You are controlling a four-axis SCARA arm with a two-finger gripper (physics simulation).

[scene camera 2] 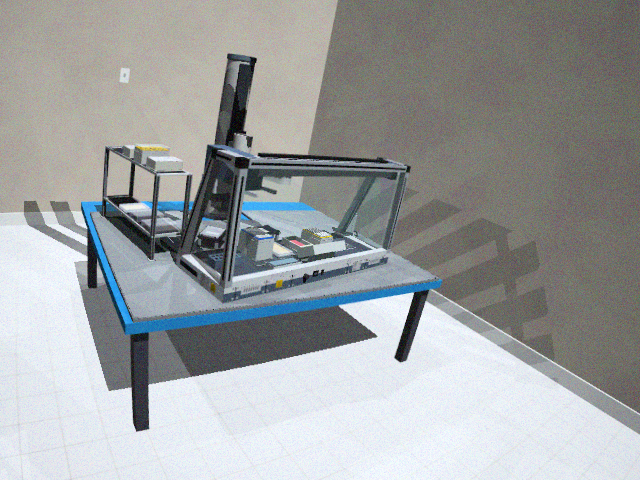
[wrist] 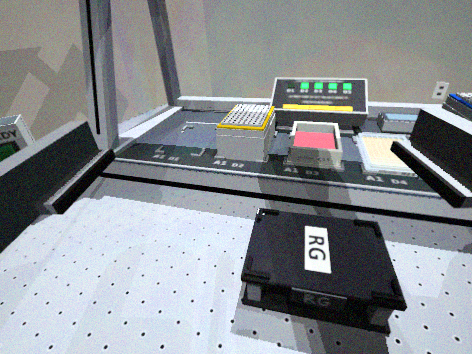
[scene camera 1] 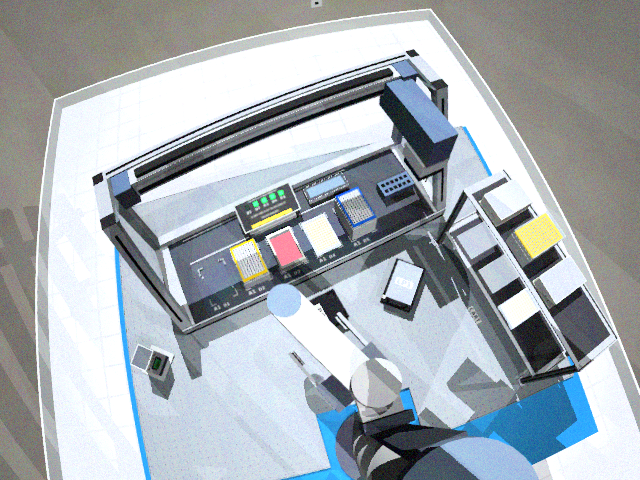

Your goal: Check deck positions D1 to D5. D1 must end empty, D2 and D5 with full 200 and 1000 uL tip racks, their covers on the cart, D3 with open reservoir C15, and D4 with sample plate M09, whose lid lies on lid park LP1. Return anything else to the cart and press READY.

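Frame: origin at the arm's base, x ahead, y right, z down, level; millimetres.
Where they show: gripper, between the fingertips: [scene camera 2: 266, 193] [wrist: 248, 133].
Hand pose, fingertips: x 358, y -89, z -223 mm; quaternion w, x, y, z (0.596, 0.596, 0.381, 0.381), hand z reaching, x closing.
Things, the pixels of their top centre, and the offset from my fingertips. "spot": a spot on its surface instead.
- D1, a spot on its surface: [wrist: 180, 145] spot: dy -267, dx +243, dz +162 mm
- yellow-rimmed tip rack, centre of its top: [wrist: 248, 113] [scene camera 1: 248, 259] [scene camera 2: 317, 231] dy -136, dx +295, dz +98 mm
- open reservoir, centre of its top: [wrist: 315, 134] [scene camera 1: 285, 247] [scene camera 2: 297, 241] dy -14, dx +318, dz +131 mm
- clear lid, centre of its top: [scene camera 1: 404, 282] dy +317, dx +109, dz +153 mm
- READY button, centre of its top: [scene camera 1: 154, 362] dy -504, dx +47, dz +116 mm
- status panel, a spot on its surface: [wrist: 320, 97] [scene camera 1: 270, 209] spot: dy -32, dx +448, dz +100 mm
- cart, centre of its top: [scene camera 1: 544, 263] [scene camera 2: 144, 157] dy +626, dx -37, dz -146 mm
- yellow rack, centre of its top: [scene camera 1: 541, 233] [scene camera 2: 152, 145] dy +613, dx +27, dz -210 mm
- pipetting head, a spot on its surface: [scene camera 1: 418, 121] spot: dy +391, dx +385, dz -276 mm
My gripper [scene camera 1: 317, 335] [wrist: 248, 133] is open and empty, above the table in front of D2 and D3. D1 [scene camera 1: 219, 279] [wrist: 180, 145] shows bare corner marks. The yellow-rimmed tip rack [scene camera 1: 249, 258] [wrist: 245, 132] stands uncovered on D2. The open reservoir [scene camera 1: 286, 248] [wrist: 315, 141] with red liquid is on D3. The cream plate [scene camera 1: 321, 234] [wrist: 384, 152] lies unlidded on D4. The blue-rimmed tip rack [scene camera 1: 355, 209] [scene camera 2: 258, 246] stands uncovered on D5. A clear lid [scene camera 1: 405, 283] lies on LP1. The READY button [scene camera 1: 156, 363] [wrist: 9, 150] is at the left.
The black RG stand [wrist: 350, 250] is below my gripper. The status panel [scene camera 1: 268, 206] [wrist: 320, 97] shows green for D2 to D5, D1 dark. The cart [scene camera 2: 154, 206] holds white boxes, a yellow rack [scene camera 1: 537, 236], a cream plate [scene camera 1: 519, 308] and clear covers. A pipetting head [scene camera 1: 418, 121] hangs at the deck's right.
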